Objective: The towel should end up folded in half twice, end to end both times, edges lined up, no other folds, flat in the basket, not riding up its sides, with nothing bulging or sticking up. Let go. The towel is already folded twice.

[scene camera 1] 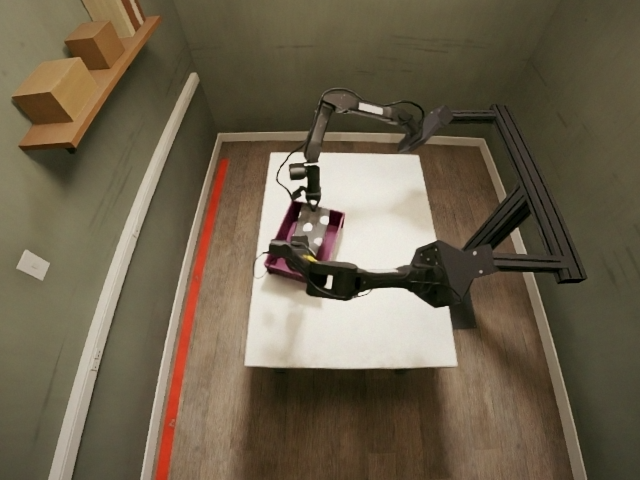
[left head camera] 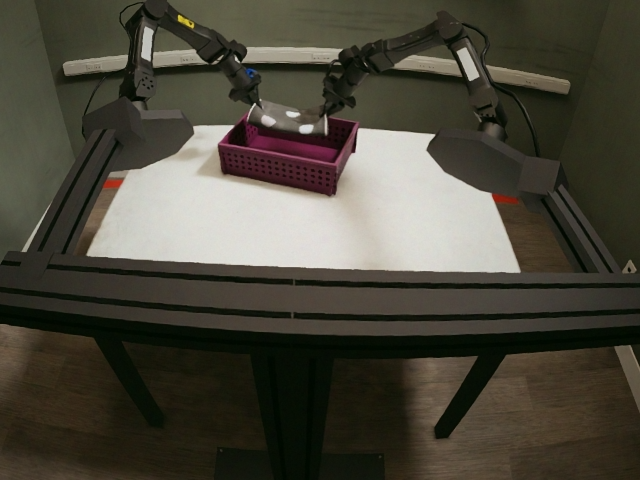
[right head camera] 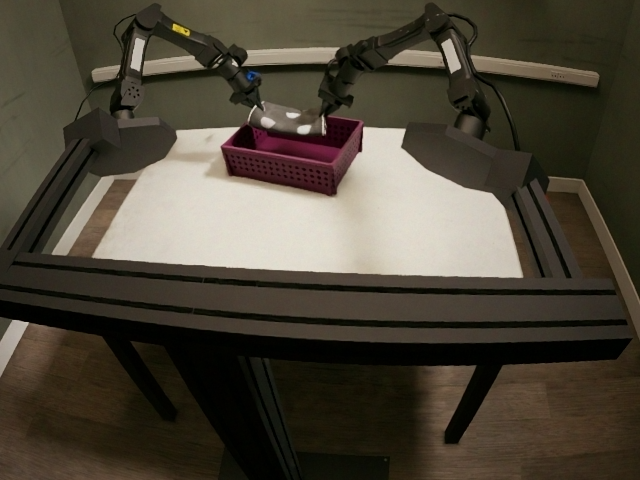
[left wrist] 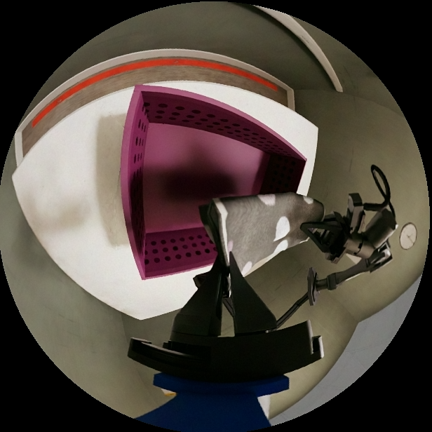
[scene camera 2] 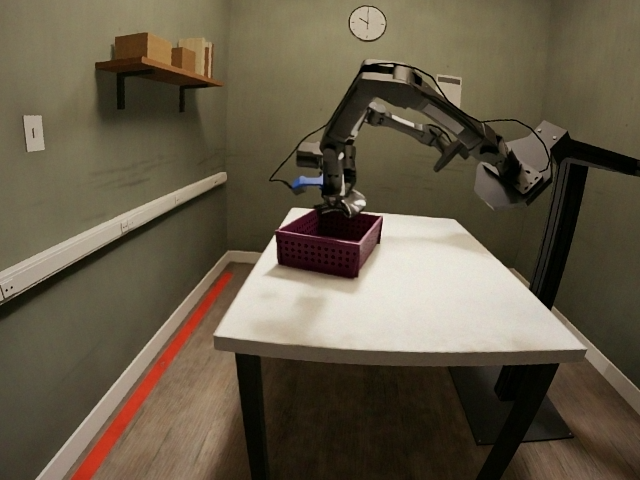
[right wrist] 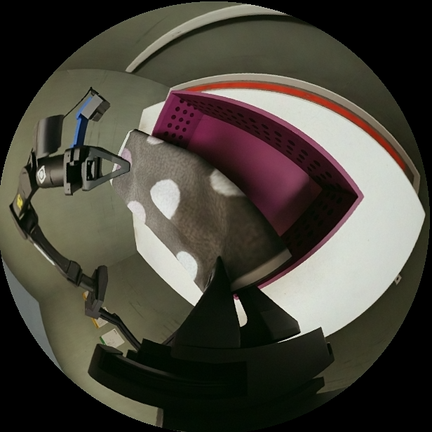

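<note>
The folded grey towel with white spots [left head camera: 287, 121] [right head camera: 284, 119] [scene camera 1: 313, 223] [scene camera 2: 354, 203] [left wrist: 265, 225] [right wrist: 185, 200] hangs between my two grippers above the purple basket [left head camera: 279, 155] [right head camera: 281, 157] [scene camera 1: 334, 235] [scene camera 2: 317, 253] [left wrist: 131, 165] [right wrist: 320, 152]. It sags slightly along its length. My left gripper [left head camera: 258, 104] [right head camera: 261, 106] [left wrist: 225, 255] is shut on the towel's edge at one end. My right gripper [left head camera: 325, 112] [right head camera: 323, 112] [scene camera 1: 313, 207] [right wrist: 222, 261] is shut on the towel's edge at the other end. In both wrist views the basket's floor shows below the towel, with a shadow on it in the left wrist view.
The basket stands on the white table [left head camera: 206, 222] [right head camera: 206, 222] [scene camera 1: 361, 330] [scene camera 2: 413, 310], near its far edge in the head views. Its perforated side walls stand upright around the space under the towel. A wall rail [left head camera: 289, 55] [right head camera: 294, 55] runs behind the table.
</note>
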